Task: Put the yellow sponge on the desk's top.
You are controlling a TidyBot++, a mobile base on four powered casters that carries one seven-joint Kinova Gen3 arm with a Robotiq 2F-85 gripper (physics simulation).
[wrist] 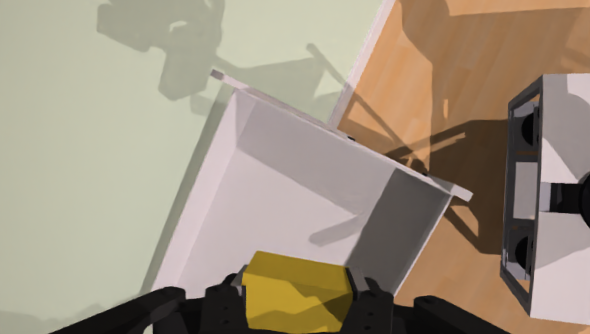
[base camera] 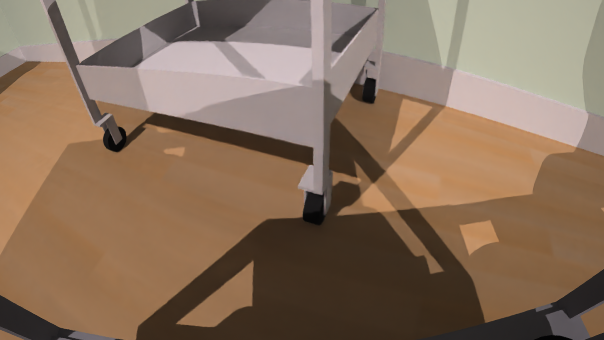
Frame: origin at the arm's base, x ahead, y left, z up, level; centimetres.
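Seen in the pictures: gripper, fingertip midpoint: (wrist: 301, 285).
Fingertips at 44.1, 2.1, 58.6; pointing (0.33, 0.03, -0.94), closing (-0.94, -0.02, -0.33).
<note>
A point is followed by its place in that frame, as x, y, z.
The yellow sponge (wrist: 299, 295) {43.0, 1.2, 62.0} is at the bottom middle of the wrist view, held between the two black fingers. My gripper (wrist: 301, 285) {44.1, 2.1, 58.6} is shut on it. Behind the sponge, in the wrist view, lies the top tray of a white cart. The sponge is above this tray, apart from it as far as I can tell. The gripper and the sponge do not show in the base camera view. The desk does not show in either view.
The white cart (base camera: 320, 115) {33.7, -1.8, -21.8} (wrist: 215, 145) {68.6, -6.6, 32.3} stands on wheels in front of my base, close to the green wall (base camera: 520, 60) {58.1, -45.2, -24.6} (wrist: 75, 150) {75.6, -4.7, 50.2}. Its lower tray has raised sides. My base (wrist: 565, 280) {9.3, 16.5, -1.4} shows at the right of the wrist view, beside the cart.
</note>
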